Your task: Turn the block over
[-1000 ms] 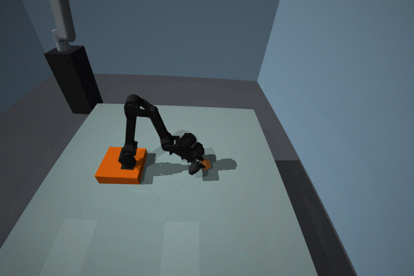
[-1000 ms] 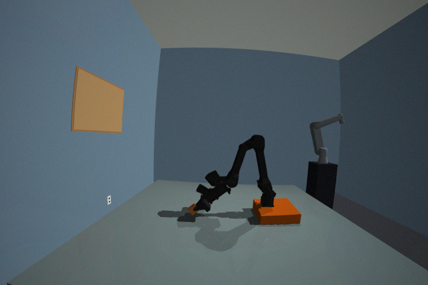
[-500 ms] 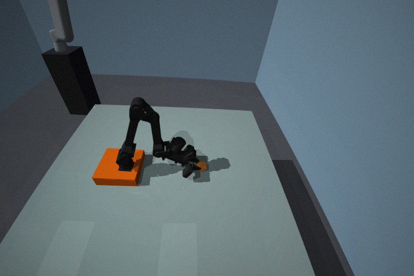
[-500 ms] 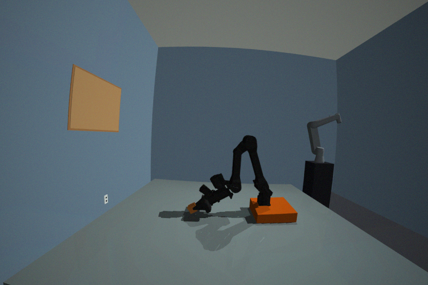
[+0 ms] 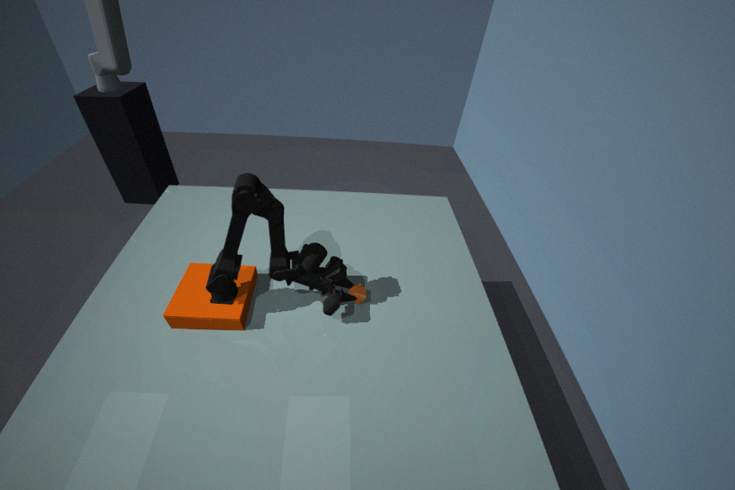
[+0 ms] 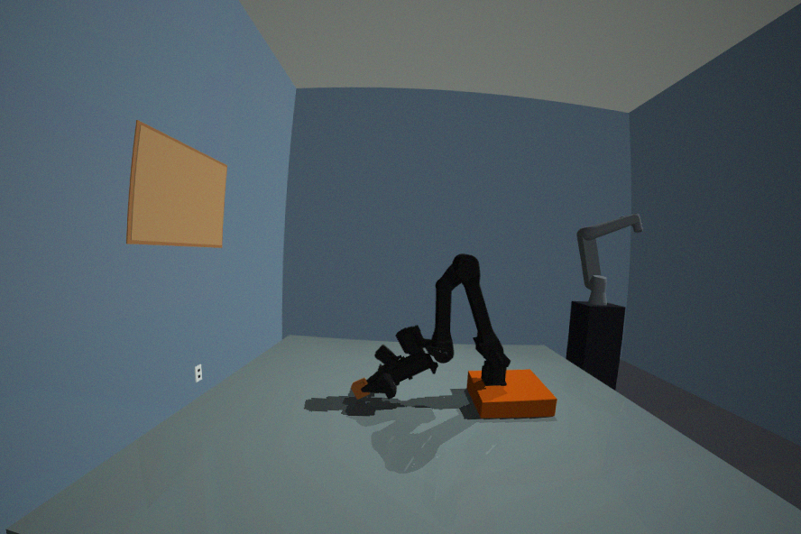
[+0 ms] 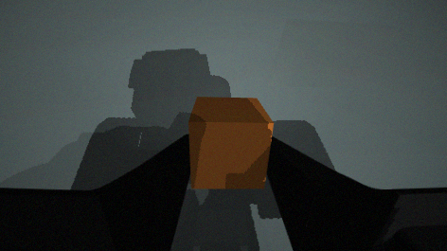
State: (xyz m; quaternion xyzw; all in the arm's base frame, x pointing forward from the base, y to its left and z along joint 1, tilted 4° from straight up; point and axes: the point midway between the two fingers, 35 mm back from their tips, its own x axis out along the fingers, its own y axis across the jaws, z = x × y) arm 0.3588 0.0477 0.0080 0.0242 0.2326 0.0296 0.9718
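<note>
Now: the orange block 1 cm below my gripper tip.
</note>
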